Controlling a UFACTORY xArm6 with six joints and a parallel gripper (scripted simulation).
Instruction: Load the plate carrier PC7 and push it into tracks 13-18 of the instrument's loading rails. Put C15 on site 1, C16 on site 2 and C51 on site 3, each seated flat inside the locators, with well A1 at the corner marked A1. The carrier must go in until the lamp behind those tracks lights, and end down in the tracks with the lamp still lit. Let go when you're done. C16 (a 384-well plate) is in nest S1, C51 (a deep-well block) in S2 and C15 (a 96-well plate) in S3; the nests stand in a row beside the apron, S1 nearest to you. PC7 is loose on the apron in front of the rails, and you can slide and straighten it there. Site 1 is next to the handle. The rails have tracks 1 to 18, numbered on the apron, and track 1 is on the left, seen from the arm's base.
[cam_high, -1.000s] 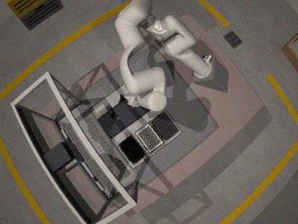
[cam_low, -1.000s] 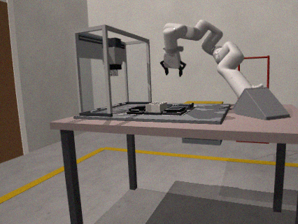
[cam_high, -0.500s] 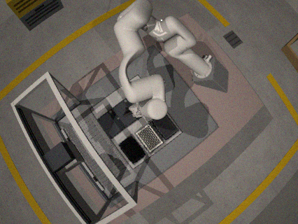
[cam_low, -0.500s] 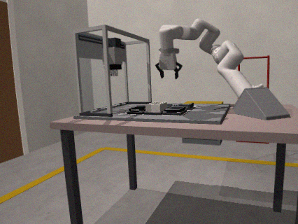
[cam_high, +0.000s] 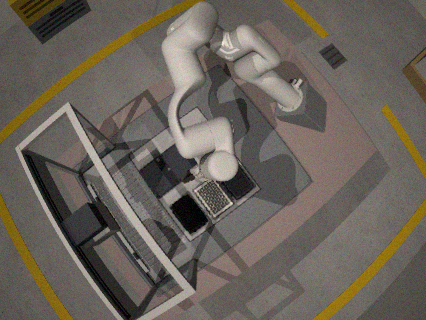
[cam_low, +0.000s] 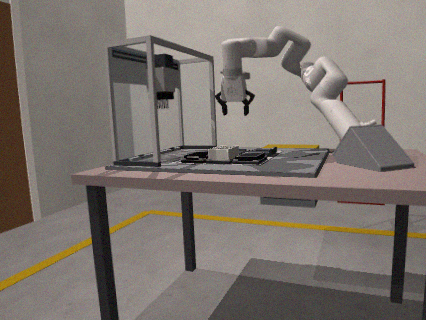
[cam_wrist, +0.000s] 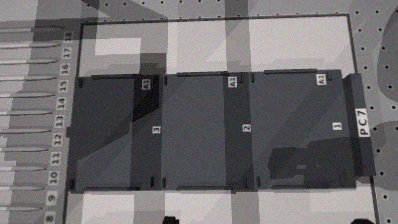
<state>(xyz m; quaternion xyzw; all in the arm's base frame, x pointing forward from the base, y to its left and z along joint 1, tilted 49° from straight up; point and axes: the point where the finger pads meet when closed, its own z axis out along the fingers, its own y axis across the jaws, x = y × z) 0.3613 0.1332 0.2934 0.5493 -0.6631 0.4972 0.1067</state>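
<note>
My gripper is now 15 cm above the pale well plate, 9 cm to the right of it and 5 cm short of it. Round my hand: black 96-well plate: 17 cm below, 15 cm ahead, 5 cm to the left; then plate carrier PC7: 17 cm below, 10 cm to the right; then A1 mark: 18 cm below, 4 cm to the left, 1 cm behind.
</note>
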